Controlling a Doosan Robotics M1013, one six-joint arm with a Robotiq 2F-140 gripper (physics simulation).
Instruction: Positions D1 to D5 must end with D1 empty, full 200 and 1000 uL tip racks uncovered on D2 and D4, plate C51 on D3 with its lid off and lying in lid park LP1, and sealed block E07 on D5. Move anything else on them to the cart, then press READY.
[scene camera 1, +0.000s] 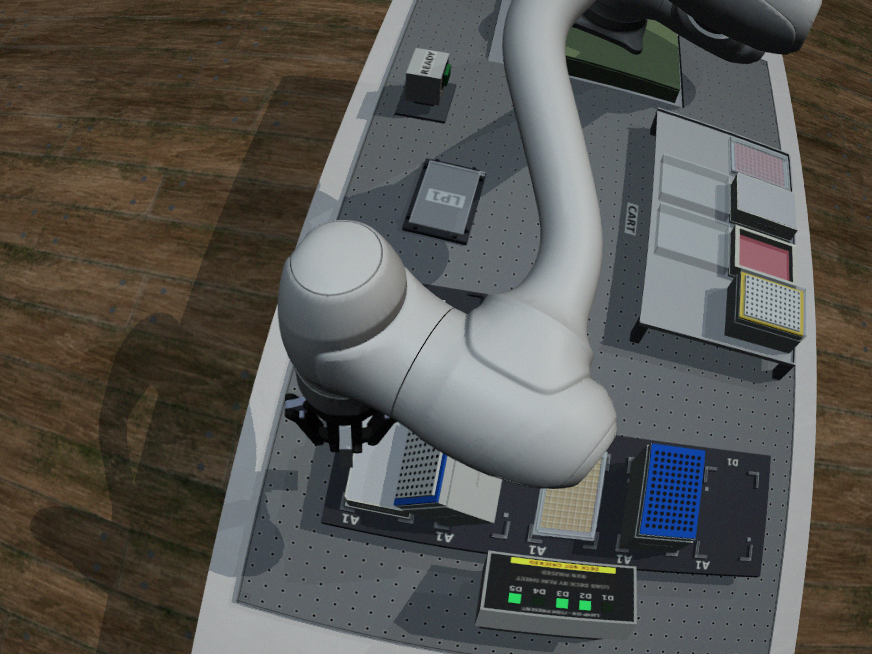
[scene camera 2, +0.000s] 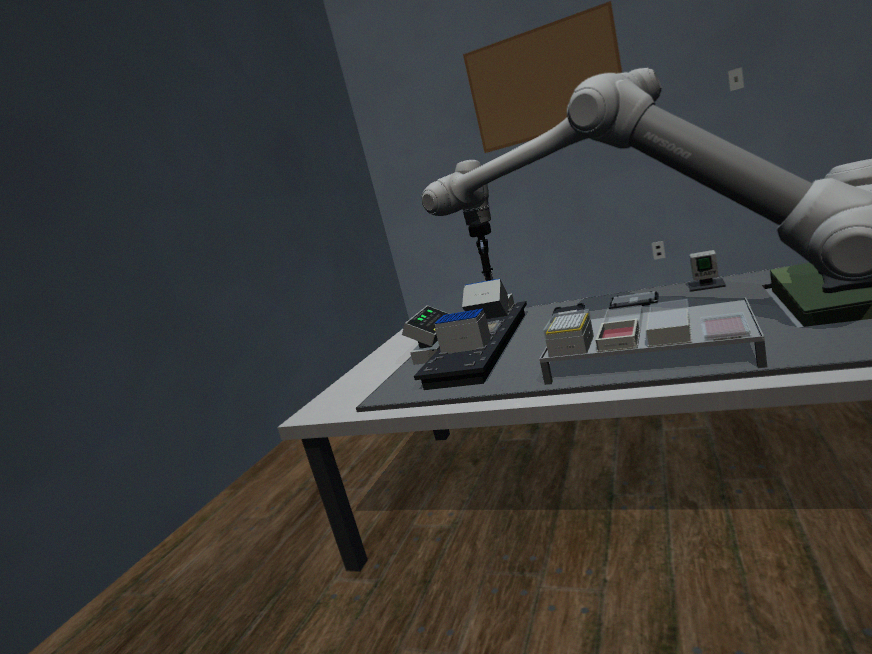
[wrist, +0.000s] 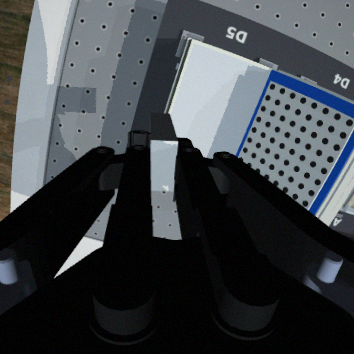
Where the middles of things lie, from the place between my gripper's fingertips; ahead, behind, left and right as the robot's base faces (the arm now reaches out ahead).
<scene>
My gripper is now 27 cm past the RG pad (scene camera 1: 465, 301), 1 cm to the right of it and 11 cm above it. From my hand the other things lie so: LP1 lid-park pad (scene camera 1: 415, 228) 47 cm behind, 5 cm to the right, 10 cm below; then tan well plate (scene camera 1: 571, 513) 8 cm behind, 28 cm to the left, 6 cm below; then box with green button (scene camera 1: 427, 95) 67 cm behind, 17 cm to the right, 6 cm below.
</scene>
